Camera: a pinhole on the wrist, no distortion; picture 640 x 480 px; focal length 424.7 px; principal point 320.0 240.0 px. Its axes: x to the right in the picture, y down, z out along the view. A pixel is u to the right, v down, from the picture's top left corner.
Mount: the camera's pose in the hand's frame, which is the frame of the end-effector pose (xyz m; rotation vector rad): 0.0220 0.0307 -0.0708 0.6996 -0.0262 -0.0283
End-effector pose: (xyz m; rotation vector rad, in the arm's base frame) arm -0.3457 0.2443 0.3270 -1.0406 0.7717 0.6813
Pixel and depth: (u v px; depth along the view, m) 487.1 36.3 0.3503
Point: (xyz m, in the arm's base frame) 0.0176 0.2306 0.3953
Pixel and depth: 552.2 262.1 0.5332
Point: 0.1419 0.5077 0.3393
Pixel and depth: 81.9 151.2 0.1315
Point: -0.3171 0.2215 0.4120
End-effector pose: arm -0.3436 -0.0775 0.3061 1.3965 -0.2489 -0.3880
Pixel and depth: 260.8 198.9 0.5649
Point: -0.5852 -0.3870 -0.0029
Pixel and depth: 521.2 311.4 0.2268
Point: -0.2933 -0.2551 0.2316
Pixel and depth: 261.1 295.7 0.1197
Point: -0.3581 -0.1101 0.2778
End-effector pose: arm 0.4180 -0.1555 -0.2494 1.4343 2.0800 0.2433
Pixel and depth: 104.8 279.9 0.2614
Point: 0.4371 -0.3333 -0.3742
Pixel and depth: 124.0 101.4 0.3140
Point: 0.3144 -0.3930 -0.3951
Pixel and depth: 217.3 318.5 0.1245
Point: 0.4184 -0.1854 -0.2906
